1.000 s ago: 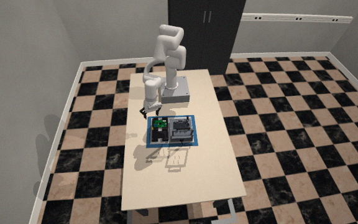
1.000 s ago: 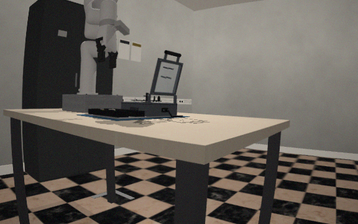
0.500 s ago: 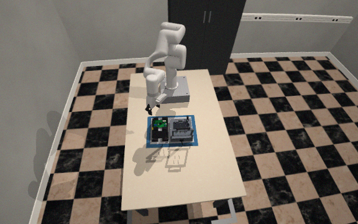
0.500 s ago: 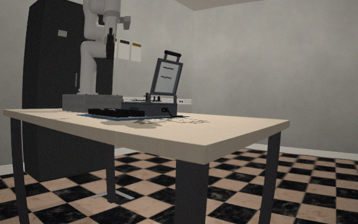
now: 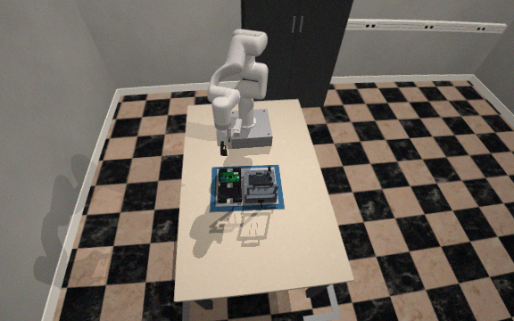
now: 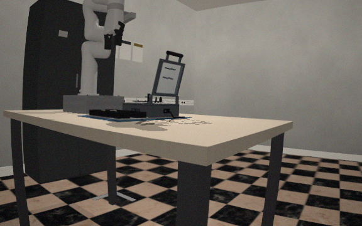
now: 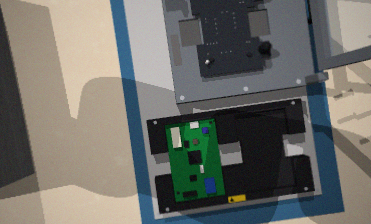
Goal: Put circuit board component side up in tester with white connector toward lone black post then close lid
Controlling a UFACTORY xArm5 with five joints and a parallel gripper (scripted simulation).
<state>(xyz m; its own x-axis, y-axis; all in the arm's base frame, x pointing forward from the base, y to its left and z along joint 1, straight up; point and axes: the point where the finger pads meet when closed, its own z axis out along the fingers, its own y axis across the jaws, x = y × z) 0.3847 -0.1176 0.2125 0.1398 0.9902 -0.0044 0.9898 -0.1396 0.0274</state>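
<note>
The green circuit board is 28 cm below my hand, 1 cm to the left of it and 1 cm behind it. The rest, counted from my hand: black post 23 cm to the left, 21 cm below, 1 cm behind; tester lid 18 cm ahead, 17 cm to the left, 12 cm below.
</note>
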